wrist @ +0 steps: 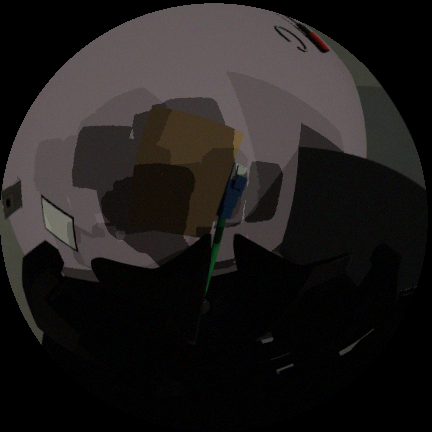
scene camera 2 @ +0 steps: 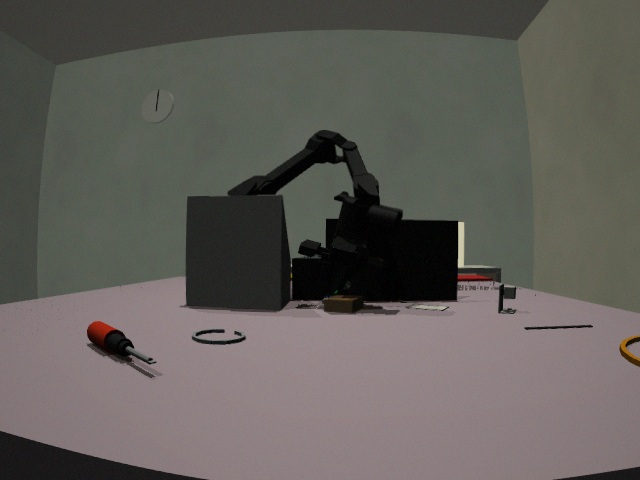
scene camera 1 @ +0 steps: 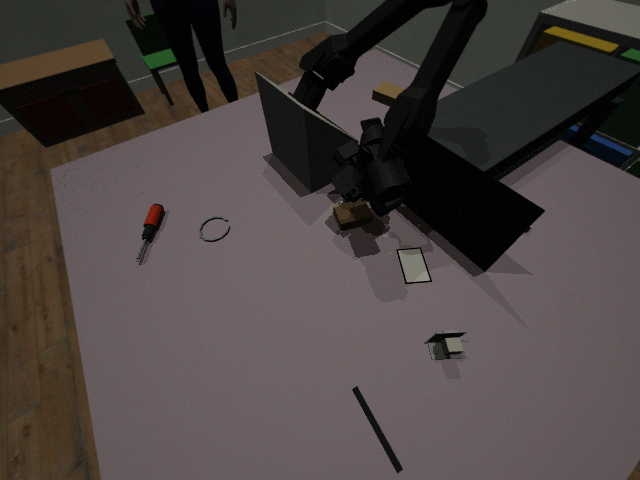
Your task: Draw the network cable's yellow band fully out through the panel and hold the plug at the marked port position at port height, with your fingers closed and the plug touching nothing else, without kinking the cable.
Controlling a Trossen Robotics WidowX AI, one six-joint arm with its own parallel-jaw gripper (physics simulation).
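Frame: origin at the arm's base, x back, y right, z up, level; metres.
Seen in the pictures: gripper, between the fingertips: point(wrist: 221, 238) point(scene camera 2: 332, 293); arm's base, origin of its link: point(scene camera 2: 236, 226) point(scene camera 1: 303, 103).
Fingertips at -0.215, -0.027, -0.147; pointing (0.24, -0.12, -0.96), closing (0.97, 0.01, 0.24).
Offsets run from my fingertips to a thing's top centre, as dx, dy, dz. "spot": to the spot under its first point.
The blue plug {+0.007, +0.036, +0.000} point(wrist: 232, 196) point(scene camera 2: 326, 297) with a clear tip lies along the edge of a brown block {-0.029, +0.048, -0.002} point(wrist: 172, 150) point(scene camera 1: 352, 214) point(scene camera 2: 342, 303). Its green cable {spot: -0.007, -0.013, +0.004} point(wrist: 214, 255) runs back toward the black panel {-0.142, -0.089, +0.173} point(scene camera 1: 465, 211) point(scene camera 2: 423, 258). My gripper point(wrist: 221, 238) is low, just behind the block and plug. Its fingers stand slightly apart, and the cable shows in the gap between them in the wrist view; I see no grip on it. The yellow band does not show. A black-edged white rectangle {spot: -0.215, +0.020, -0.026} point(scene camera 1: 413, 266) point(wrist: 59, 223) point(scene camera 2: 429, 307) lies on the table in front of the panel.
A tall grey screen point(scene camera 1: 289, 134) point(scene camera 2: 235, 253) point(wrist: 355, 200) stands beside the gripper. A small bracket with a pale block {-0.370, +0.094, +0.029} point(scene camera 1: 453, 345) point(scene camera 2: 509, 292), a dark strip {-0.396, +0.271, -0.025} point(scene camera 1: 377, 428), a grey ring {+0.133, +0.350, -0.022} point(scene camera 1: 200, 232) and a red screwdriver {+0.202, +0.488, +0.002} point(scene camera 1: 153, 215) are farther out.
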